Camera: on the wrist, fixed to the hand. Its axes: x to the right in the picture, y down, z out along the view.
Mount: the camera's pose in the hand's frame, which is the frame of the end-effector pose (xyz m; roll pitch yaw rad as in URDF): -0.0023 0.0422 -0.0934 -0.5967 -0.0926 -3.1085
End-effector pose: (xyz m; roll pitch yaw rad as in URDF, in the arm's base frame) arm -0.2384 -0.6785 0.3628 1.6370 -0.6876 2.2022
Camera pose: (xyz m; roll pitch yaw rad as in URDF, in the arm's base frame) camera -0.2922 -0.7580 0.3987 -2.1540 0.7231 -0.8189
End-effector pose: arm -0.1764 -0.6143 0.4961 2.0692 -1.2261 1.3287
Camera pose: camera -0.2551 -0.6749 0.5215 -2.4356 1.2919 -1.5728
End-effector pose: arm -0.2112 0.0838 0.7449 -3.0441 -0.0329 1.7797
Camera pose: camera -0.1601 0.0893 0.8336 2.4457 0.1218 -1.4040
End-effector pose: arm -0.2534 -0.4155 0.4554 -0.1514 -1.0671 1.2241
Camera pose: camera -0.2504 -0.3259 0.4057 -0.4157 0.9703 -1.8845
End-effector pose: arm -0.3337 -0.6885 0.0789 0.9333 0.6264 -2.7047
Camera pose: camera -0.2781 -0.7731 0.0627 -1.5991 -0.6517 0.5553
